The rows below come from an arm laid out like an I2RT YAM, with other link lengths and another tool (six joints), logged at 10 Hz.
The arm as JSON. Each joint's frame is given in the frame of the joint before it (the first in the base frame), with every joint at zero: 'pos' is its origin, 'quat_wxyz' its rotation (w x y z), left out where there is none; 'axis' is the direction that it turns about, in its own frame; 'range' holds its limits. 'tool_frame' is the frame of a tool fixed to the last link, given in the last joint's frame.
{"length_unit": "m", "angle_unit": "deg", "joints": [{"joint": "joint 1", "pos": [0.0, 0.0, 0.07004], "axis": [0.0, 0.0, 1.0], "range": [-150.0, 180.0]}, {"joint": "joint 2", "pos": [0.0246, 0.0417, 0.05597], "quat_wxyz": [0.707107, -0.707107, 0.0, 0.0], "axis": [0.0, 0.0, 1.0], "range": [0.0, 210.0]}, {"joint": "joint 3", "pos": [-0.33, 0.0, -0.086], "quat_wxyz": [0.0, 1.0, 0.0, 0.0], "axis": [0.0, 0.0, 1.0], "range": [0.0, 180.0]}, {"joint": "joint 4", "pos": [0.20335, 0.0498, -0.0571], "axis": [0.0, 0.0, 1.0], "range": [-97.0, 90.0]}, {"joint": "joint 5", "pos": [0.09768, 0.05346, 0.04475], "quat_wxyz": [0.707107, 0.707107, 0.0, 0.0], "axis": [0.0, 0.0, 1.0], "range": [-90.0, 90.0]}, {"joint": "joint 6", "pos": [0.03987, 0.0, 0.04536], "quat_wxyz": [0.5, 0.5, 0.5, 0.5], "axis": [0.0, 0.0, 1.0], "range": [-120.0, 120.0]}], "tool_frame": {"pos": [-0.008, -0.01, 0.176], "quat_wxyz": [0.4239, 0.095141, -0.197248, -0.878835]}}
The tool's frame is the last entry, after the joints.
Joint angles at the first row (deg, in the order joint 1, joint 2, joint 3, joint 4, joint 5, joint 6):
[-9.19, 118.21, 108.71, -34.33, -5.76, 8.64]
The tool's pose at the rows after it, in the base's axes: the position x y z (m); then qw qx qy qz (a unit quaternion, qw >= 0):
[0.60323, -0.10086, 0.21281, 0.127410, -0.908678, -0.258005, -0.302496]
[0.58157, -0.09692, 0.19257, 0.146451, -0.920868, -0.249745, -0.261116]
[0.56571, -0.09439, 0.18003, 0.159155, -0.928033, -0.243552, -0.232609]
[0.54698, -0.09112, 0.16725, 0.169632, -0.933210, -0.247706, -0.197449]
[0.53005, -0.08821, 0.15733, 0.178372, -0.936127, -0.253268, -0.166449]
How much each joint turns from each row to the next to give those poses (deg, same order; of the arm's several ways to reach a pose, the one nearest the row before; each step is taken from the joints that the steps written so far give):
[0.06, 0.00, 0.02, -4.37, 0.00, 0.00]
[0.05, 0.00, 0.00, -5.48, 0.00, 0.00]
[0.00, 0.00, 0.00, -3.74, 0.00, 0.00]
[0.00, 0.00, 0.00, -4.18, 0.00, -1.42]
[0.00, 0.00, 0.00, -3.60, 0.02, -1.48]

